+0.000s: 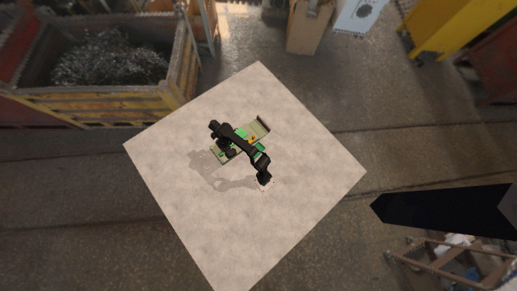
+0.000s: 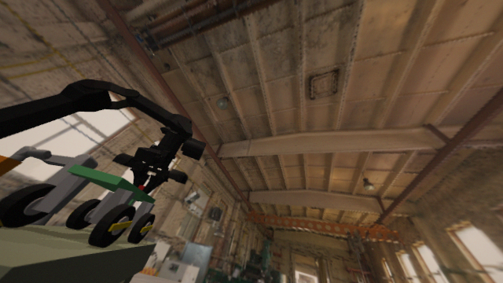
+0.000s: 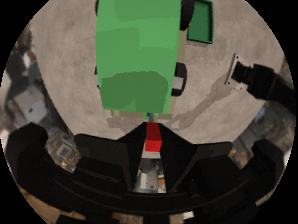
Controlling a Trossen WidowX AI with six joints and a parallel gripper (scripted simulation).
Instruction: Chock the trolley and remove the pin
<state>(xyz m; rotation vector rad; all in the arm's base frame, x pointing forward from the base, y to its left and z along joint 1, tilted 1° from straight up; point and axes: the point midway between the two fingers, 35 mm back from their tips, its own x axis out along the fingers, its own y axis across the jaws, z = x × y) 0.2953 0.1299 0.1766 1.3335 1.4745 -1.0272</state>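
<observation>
The green tray lies 9 cm behind my gripper tip, 21 cm to the right of it and 17 cm below it. Round my gripper tip: ramp: 3 cm ahead, 11 cm to the right, 11 cm below; then trolley: 3 cm ahead, 10 cm to the right, 5 cm below; then red-headed stop pin: right at my gripper tip.
</observation>
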